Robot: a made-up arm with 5 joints. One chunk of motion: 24 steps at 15 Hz.
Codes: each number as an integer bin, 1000 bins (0 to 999) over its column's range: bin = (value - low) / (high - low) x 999, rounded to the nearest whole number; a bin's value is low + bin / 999 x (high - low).
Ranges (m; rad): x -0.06..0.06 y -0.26..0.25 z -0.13..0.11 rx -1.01..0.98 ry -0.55..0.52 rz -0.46..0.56
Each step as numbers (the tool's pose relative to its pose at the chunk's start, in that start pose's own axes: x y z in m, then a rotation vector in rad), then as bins.
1 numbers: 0.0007 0.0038 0.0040 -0.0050 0.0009 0.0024
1 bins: 505 517 558 505 514 453
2 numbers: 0.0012 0.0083 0.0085 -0.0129 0.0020 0.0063
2 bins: 509 526 577 501 515 457
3 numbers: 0.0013 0.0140 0.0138 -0.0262 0.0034 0.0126
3 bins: 510 537 599 494 517 463
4 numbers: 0.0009 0.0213 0.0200 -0.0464 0.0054 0.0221
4 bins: 507 551 624 484 519 472
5 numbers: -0.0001 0.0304 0.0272 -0.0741 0.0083 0.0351
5 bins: 499 569 654 470 521 485
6 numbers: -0.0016 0.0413 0.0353 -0.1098 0.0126 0.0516
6 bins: 486 590 688 452 525 501
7 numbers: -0.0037 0.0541 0.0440 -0.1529 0.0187 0.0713
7 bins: 469 615 724 430 531 520
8 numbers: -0.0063 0.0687 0.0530 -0.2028 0.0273 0.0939
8 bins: 447 644 762 405 539 542
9 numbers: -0.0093 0.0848 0.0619 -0.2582 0.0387 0.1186
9 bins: 422 675 799 377 550 567
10 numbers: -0.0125 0.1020 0.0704 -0.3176 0.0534 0.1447
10 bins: 395 709 834 348 563 592
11 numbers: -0.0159 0.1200 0.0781 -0.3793 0.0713 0.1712
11 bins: 367 744 866 317 580 618
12 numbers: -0.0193 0.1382 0.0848 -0.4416 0.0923 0.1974
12 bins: 339 780 894 285 600 644
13 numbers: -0.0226 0.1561 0.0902 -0.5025 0.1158 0.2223
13 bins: 311 815 917 255 622 668
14 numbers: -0.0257 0.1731 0.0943 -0.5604 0.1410 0.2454
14 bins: 286 848 934 226 645 691
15 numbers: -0.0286 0.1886 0.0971 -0.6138 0.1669 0.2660
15 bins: 261 879 945 199 669 711
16 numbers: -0.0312 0.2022 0.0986 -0.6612 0.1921 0.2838
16 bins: 240 905 952 175 693 728
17 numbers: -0.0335 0.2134 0.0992 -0.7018 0.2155 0.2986
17 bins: 221 927 954 155 715 743
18 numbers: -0.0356 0.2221 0.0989 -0.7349 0.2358 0.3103
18 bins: 203 944 953 138 734 754
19 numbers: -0.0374 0.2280 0.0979 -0.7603 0.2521 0.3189
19 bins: 188 956 949 125 749 763
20 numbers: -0.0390 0.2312 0.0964 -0.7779 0.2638 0.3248
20 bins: 175 962 942 117 760 769
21 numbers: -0.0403 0.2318 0.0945 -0.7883 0.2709 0.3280
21 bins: 164 963 934 111 766 772
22 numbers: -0.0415 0.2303 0.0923 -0.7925 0.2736 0.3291
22 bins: 154 960 925 109 769 773
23 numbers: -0.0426 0.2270 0.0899 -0.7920 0.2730 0.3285
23 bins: 145 954 915 109 768 772
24 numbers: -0.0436 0.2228 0.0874 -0.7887 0.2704 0.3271
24 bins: 137 946 905 111 766 771
